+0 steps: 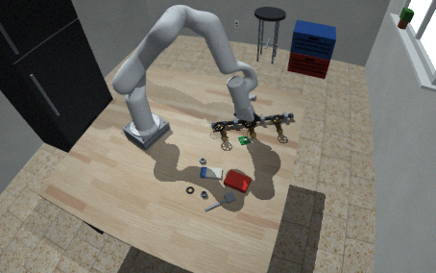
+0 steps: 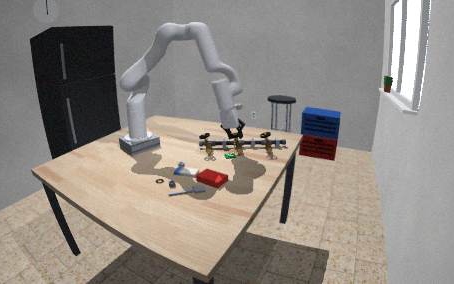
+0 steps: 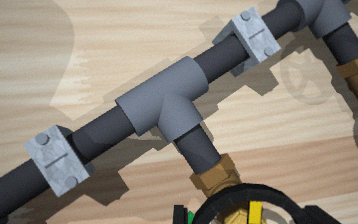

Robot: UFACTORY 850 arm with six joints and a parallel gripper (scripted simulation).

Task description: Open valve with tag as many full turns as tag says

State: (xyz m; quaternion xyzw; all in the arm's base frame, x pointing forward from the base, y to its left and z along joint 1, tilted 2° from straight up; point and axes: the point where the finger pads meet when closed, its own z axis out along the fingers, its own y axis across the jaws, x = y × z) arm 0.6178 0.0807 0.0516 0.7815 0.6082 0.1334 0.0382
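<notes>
Now: hand 3 cm past the green tag, 5 cm to the left of it and 10 cm above it. Also, from my hand: grey scraper 6 cm behind, 44 cm to the right, 10 cm below; red box 1 cm behind, 33 cm to the right, 9 cm below; white block 15 cm behind, 30 cm to the right, 10 cm below.
</notes>
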